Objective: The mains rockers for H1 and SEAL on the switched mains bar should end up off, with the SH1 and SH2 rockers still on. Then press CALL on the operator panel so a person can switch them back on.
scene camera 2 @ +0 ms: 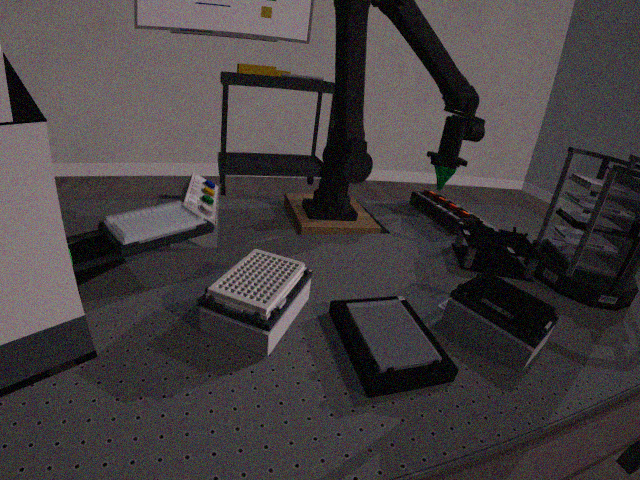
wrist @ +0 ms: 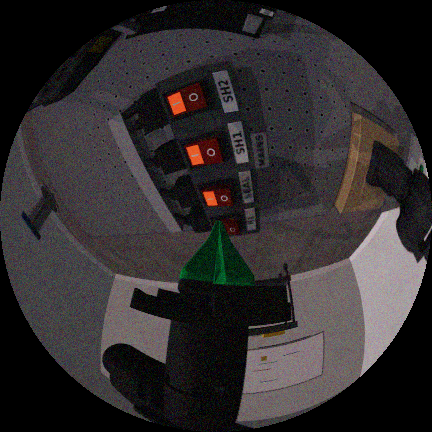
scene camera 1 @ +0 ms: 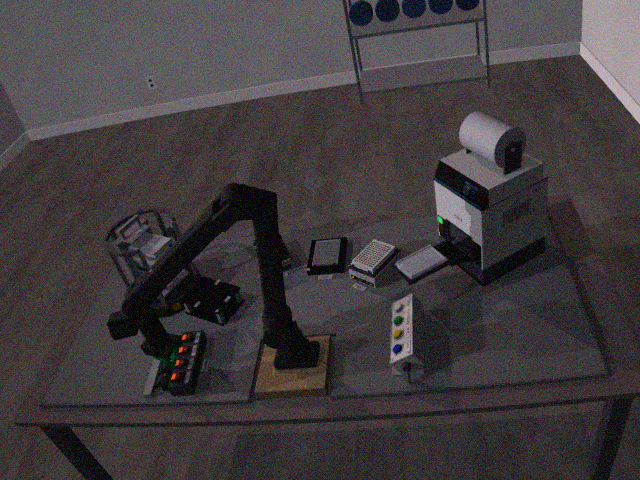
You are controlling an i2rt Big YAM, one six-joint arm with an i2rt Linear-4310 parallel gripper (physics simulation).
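Seen in the pictures: gripper, fingertip midpoint: (scene camera 2: 438, 190) (wrist: 217, 223) (scene camera 1: 174, 365); arm's base, origin of the base link: (scene camera 2: 329, 212) (wrist: 381, 164) (scene camera 1: 297, 357).
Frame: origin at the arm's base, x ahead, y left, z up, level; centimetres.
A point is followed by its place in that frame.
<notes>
The switched mains bar (scene camera 1: 193, 376) @(y 28.7, x -7.4, z 1.6 cm) (wrist: 202, 125) @(y 33.6, x 3.4, z 2.6 cm) has four rockers. SH2 (scene camera 1: 187, 336) @(y 33.9, x 5.9, z 3.8 cm) (wrist: 186, 99) @(y 34.2, x 6.1, z 3.6 cm), SH1 (scene camera 1: 183, 349) @(y 33.7, x 1.0, z 3.7 cm) (wrist: 203, 152) @(y 33.8, x 1.2, z 3.6 cm) and SEAL (scene camera 1: 179, 362) @(y 33.4, x -4.0, z 3.7 cm) (wrist: 217, 198) @(y 33.4, x -4.0, z 3.6 cm) glow orange on their "I" halves. H1 (scene camera 1: 175, 376) @(y 33.0, x -9.0, z 3.7 cm) (wrist: 232, 227) @(y 32.2, x -8.5, z 3.8 cm) glows in scene camera 1; in the wrist view the fingertips hide its "I" half. My gripper (scene camera 1: 173, 358) @(y 33.6, x -6.1, z 5.1 cm) (scene camera 2: 441, 187) @(y 33.6, x -6.1, z 5.1 cm) (wrist: 217, 223) @(y 33.6, x -6.1, z 5.1 cm) is shut and empty, green tips pointing down, above the bar near its H1 and SEAL end. The operator panel (scene camera 1: 408, 330) @(y -31.2, x 1.6, z 6.7 cm) (scene camera 2: 193, 193) @(y -31.1, x 6.3, z 6.3 cm) has grey, green, yellow and blue buttons; its labels are unreadable, so I cannot tell which is CALL.
A black holder (scene camera 1: 211, 299) @(y 29.9, x 20.7, z 4.6 cm) (scene camera 2: 491, 248) @(y 25.8, x 27.4, z 4.5 cm) and a round rack stand beyond the bar. Cables run along the bar's left side. The arm's wooden base (scene camera 1: 292, 384) @(y -0.1, x -9.8, z 0.4 cm) (scene camera 2: 330, 225) @(y -1.5, x 6.8, z -0.3 cm) lies between bar and panel. A plate block (scene camera 1: 373, 256) @(y -20.3, x 34.6, z 5.5 cm) (scene camera 2: 258, 281) @(y -20.5, x 36.8, z 5.2 cm) and a large white machine (scene camera 1: 511, 222) @(y -61.6, x 30.6, z 17.0 cm) stand farther right.
</notes>
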